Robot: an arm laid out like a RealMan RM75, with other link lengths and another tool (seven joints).
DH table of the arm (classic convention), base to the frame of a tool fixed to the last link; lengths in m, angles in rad. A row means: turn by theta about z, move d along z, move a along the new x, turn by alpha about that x. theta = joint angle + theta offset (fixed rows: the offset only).
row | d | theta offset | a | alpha
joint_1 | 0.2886 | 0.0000 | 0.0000 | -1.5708
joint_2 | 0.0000 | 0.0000 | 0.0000 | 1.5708
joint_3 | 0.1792 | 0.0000 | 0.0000 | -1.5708
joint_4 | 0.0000 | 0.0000 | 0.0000 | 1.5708
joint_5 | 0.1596 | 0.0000 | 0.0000 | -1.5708
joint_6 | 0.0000 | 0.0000 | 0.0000 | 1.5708
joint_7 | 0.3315 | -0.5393 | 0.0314 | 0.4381
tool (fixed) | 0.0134 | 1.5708 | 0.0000 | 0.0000
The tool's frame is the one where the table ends.
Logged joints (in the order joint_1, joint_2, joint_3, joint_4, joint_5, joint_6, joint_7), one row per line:
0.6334 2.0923 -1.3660 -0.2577 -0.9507 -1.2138 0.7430
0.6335 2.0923 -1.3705 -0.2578 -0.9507 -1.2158 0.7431
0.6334 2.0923 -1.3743 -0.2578 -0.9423 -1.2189 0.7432
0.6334 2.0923 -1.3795 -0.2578 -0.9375 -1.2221 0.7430
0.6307 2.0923 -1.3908 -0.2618 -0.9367 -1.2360 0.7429
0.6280 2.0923 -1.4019 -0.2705 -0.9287 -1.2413 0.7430
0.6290 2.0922 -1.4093 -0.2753 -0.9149 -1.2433 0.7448
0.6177 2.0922 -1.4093 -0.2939 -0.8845 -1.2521 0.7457
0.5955 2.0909 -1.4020 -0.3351 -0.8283 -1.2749 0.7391
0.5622 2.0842 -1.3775 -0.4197 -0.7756 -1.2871 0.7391
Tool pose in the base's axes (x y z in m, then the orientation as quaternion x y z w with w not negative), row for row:
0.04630 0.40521 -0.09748 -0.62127 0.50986 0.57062 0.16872
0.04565 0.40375 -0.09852 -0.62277 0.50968 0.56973 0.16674
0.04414 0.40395 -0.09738 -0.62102 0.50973 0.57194 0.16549
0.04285 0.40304 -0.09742 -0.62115 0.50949 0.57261 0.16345
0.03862 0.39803 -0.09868 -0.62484 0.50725 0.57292 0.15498
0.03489 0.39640 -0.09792 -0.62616 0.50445 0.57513 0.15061
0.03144 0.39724 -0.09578 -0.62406 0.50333 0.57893 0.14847
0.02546 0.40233 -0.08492 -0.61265 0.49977 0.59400 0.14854
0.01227 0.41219 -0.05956 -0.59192 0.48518 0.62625 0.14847
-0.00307 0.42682 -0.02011 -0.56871 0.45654 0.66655 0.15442
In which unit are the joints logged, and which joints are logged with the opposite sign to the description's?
The joints are logged in radians. Opposite sign: none.
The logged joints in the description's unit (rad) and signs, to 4 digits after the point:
0.6334 2.0923 -1.3660 -0.2577 -0.9507 -1.2138 0.7430
0.6335 2.0923 -1.3705 -0.2578 -0.9507 -1.2158 0.7431
0.6334 2.0923 -1.3743 -0.2578 -0.9423 -1.2189 0.7432
0.6334 2.0923 -1.3795 -0.2578 -0.9375 -1.2221 0.7430
0.6307 2.0923 -1.3908 -0.2618 -0.9367 -1.2360 0.7429
0.6280 2.0923 -1.4019 -0.2705 -0.9287 -1.2413 0.7430
0.6290 2.0922 -1.4093 -0.2753 -0.9149 -1.2433 0.7448
0.6177 2.0922 -1.4093 -0.2939 -0.8845 -1.2521 0.7457
0.5955 2.0909 -1.4020 -0.3351 -0.8283 -1.2749 0.7391
0.5622 2.0842 -1.3775 -0.4197 -0.7756 -1.2871 0.7391

